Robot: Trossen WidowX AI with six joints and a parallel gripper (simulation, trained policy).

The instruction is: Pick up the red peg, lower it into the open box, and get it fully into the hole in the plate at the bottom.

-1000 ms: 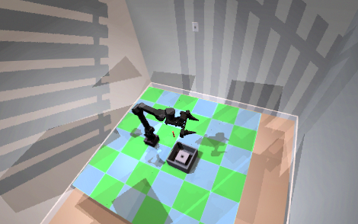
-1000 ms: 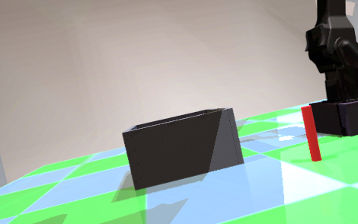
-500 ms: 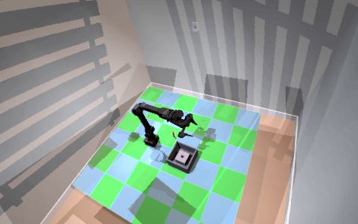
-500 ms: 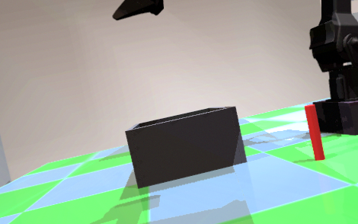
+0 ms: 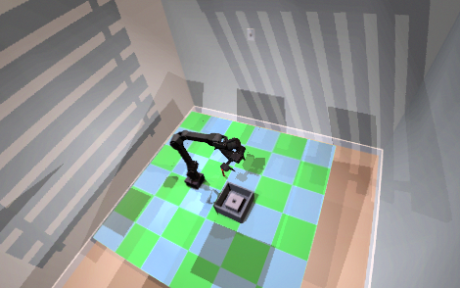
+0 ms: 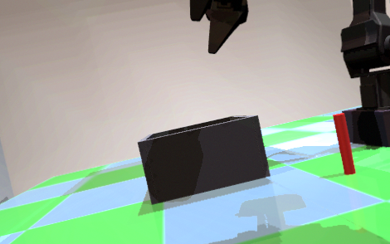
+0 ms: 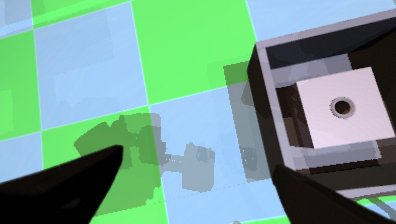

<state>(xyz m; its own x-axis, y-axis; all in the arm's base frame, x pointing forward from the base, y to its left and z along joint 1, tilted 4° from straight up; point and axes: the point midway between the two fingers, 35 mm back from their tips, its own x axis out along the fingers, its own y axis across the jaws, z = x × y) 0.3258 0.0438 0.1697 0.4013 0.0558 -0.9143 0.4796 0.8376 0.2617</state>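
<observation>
Now: gripper tip 170 mm above the red peg, 150 mm past it and 30 mm to the right of it. The rest, counted from my gripper tip: pale plate: 170 mm to the right, 170 mm below, 10 mm behind; then dark box: 180 mm below, 170 mm to the right, 10 mm behind.
</observation>
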